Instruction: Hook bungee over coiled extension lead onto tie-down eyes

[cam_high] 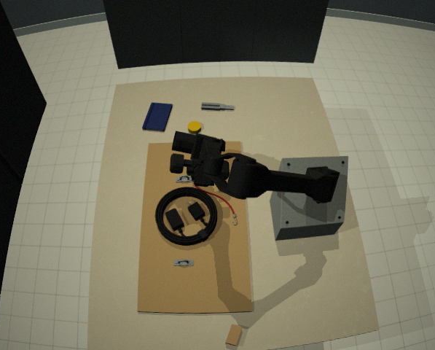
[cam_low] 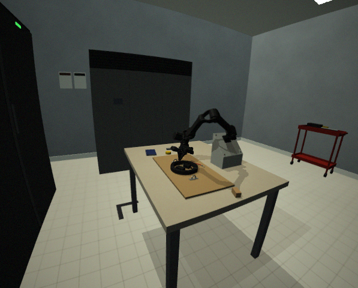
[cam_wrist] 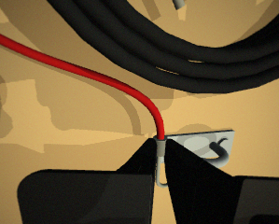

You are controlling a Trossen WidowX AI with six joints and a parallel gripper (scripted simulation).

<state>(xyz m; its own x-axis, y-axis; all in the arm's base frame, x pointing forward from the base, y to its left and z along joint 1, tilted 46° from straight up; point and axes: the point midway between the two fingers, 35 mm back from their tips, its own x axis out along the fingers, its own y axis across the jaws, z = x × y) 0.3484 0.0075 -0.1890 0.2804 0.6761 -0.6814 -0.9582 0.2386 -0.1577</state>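
Now: hand 4 cm short of the extension lead coil, 13 cm to the right of it and 3 cm above it. Round my hand: grey tool 11 cm behind, 35 cm to the right, 5 cm below; then board 2 cm ahead, 14 cm to the left, 5 cm below; then yellow disc 24 cm to the right, 5 cm below.
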